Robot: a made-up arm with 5 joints.
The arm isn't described. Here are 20 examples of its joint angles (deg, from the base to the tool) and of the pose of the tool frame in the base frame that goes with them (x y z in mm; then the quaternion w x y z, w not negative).
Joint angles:
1: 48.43 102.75 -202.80 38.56 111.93
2: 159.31 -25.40 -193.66 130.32 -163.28
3: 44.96 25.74 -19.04 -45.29 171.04
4: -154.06 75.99 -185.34 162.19 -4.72
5: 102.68 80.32 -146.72 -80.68 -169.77
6: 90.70 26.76 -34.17 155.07 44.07
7: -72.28 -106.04 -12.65 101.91 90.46
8: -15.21 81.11 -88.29 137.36 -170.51
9: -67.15 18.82 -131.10 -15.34 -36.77
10: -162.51 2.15 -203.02 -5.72 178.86
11: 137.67 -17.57 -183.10 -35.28 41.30
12: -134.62 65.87 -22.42 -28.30 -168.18
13: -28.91 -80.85 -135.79 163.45 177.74
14: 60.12 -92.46 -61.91 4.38 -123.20
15: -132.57 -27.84 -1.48 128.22 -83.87
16: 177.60 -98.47 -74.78 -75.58 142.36
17: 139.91 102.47 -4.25 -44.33 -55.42
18: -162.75 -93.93 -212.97 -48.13 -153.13
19: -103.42 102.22 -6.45 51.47 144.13
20: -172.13 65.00 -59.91 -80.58 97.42
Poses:
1: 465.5 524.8 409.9 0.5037 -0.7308 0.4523 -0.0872
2: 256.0 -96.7 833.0 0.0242 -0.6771 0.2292 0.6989
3: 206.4 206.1 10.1 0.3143 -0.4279 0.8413 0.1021
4: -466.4 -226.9 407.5 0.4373 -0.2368 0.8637 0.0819
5: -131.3 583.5 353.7 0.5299 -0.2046 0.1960 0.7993
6: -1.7 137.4 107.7 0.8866 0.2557 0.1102 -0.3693
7: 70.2 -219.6 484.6 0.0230 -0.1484 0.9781 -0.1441
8: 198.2 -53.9 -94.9 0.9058 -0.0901 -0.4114 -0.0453
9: 184.3 -437.4 845.4 0.7067 0.4259 -0.1156 0.5529
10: 297.4 93.7 902.1 0.1384 -0.2269 -0.0372 -0.9633
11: 288.6 -262.9 839.2 0.8831 0.3128 0.3496 -0.0079
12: -19.8 -20.0 -138.3 0.0631 -0.9491 -0.2862 -0.1157
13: -324.0 178.9 645.5 0.4312 0.2061 0.8701 -0.1203
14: -59.4 -103.4 873.8 0.5053 -0.0075 0.2588 0.8232
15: -72.0 -78.4 111.1 0.7217 -0.5923 0.2680 -0.2376
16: 368.7 -15.5 689.1 0.2824 0.5387 0.1711 0.7751
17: 211.2 -177.8 62.4 0.3046 -0.1189 0.8835 -0.3354
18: 376.6 116.9 -109.2 0.0163 -0.9955 0.0838 -0.0402
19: 84.6 354.5 219.0 0.3337 -0.1568 -0.2344 -0.8995
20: -366.2 -50.6 -12.9 0.3714 -0.5569 -0.5613 0.4866
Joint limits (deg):
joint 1: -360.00..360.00
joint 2: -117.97..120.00
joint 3: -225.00..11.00
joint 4: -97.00..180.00
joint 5: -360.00..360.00
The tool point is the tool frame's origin. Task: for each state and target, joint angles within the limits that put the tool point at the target. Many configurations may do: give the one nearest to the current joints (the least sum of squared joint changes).
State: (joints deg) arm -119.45 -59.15 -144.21 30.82 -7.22
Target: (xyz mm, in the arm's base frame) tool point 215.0 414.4 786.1
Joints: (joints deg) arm -117.42 -90.87 -117.69 68.70 -7.22
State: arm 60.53 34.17 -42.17 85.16 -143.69
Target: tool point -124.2 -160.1 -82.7
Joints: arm 52.20 88.04 -36.33 64.48 -143.69
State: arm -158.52 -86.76 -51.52 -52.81 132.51
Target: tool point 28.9 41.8 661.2
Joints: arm -124.66 -104.36 -22.96 -83.25 132.51
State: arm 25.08 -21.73 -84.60 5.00 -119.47
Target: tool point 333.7 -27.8 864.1
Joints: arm -4.76 -29.61 -85.71 3.31 -119.47
